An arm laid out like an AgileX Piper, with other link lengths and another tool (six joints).
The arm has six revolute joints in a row. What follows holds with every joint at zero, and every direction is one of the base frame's.
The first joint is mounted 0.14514 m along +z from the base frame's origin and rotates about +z.
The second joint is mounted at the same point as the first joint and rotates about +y.
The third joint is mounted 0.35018 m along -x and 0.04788 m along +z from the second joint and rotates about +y.
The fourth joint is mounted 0.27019 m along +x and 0.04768 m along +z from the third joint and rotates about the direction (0.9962, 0, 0.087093).
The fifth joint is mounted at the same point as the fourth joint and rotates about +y.
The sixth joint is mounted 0.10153 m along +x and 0.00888 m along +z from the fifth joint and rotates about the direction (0.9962, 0, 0.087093).
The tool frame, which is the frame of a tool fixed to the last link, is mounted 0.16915 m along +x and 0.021 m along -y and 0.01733 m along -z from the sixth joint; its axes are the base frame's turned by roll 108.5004, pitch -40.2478 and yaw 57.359 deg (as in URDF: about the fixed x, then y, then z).
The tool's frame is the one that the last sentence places.
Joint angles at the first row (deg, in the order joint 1, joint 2, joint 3, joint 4, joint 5, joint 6):
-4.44, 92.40, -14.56, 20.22, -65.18, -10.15
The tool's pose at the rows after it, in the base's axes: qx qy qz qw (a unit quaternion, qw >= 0); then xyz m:
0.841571 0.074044 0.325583 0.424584 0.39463 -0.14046 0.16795
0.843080 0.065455 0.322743 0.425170 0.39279 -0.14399 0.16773
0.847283 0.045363 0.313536 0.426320 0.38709 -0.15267 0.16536
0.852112 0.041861 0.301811 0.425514 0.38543 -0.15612 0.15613
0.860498 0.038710 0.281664 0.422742 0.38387 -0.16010 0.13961
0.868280 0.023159 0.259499 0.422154 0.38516 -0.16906 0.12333
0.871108 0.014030 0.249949 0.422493 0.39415 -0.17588 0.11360
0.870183 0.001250 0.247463 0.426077 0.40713 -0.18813 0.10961
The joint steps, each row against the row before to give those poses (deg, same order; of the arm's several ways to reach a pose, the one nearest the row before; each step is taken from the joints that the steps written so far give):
-0.05, 0.00, 0.00, 1.14, 0.00, 0.00
0.03, 0.00, -0.06, 1.08, 0.00, 0.00
0.00, 0.12, -0.01, 2.58, 0.00, -0.01
-0.10, 1.33, 0.01, 0.80, -0.13, 0.13
0.00, 2.42, -0.23, 1.24, 0.06, 0.21
0.00, 3.23, -1.42, 2.65, 0.00, 0.13
-0.43, 2.93, -2.25, 0.95, 0.00, 0.13
-1.50, 2.66, -3.06, 0.00, 0.01, 0.00

